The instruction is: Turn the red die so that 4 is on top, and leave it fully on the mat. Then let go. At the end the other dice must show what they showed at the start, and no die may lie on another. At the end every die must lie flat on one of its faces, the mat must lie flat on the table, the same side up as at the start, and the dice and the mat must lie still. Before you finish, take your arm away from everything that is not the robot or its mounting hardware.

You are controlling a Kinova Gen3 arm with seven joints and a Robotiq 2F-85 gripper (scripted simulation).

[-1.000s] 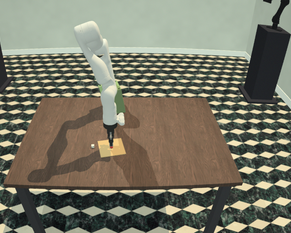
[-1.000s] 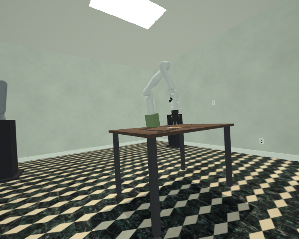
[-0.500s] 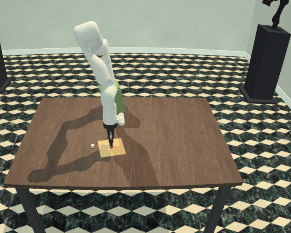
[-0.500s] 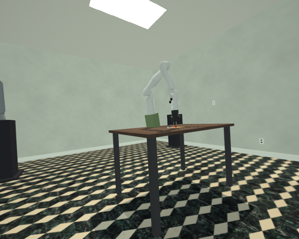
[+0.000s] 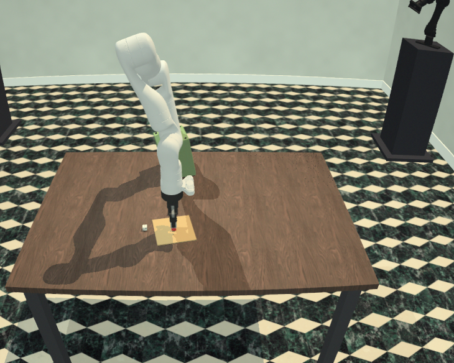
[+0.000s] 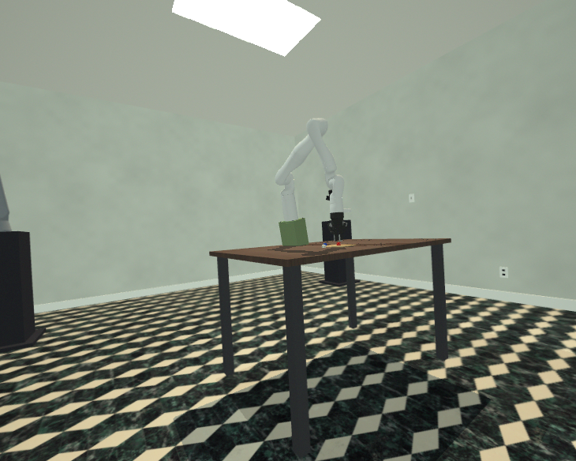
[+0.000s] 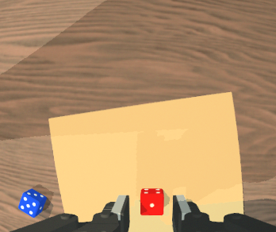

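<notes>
The red die lies 3 cm below my hand. The rest, counted from my hand: mat (4 cm below); then white die (11 cm to the right, 4 cm below); then blue die (9 cm behind, 4 cm below, 2 cm to the right).
</notes>
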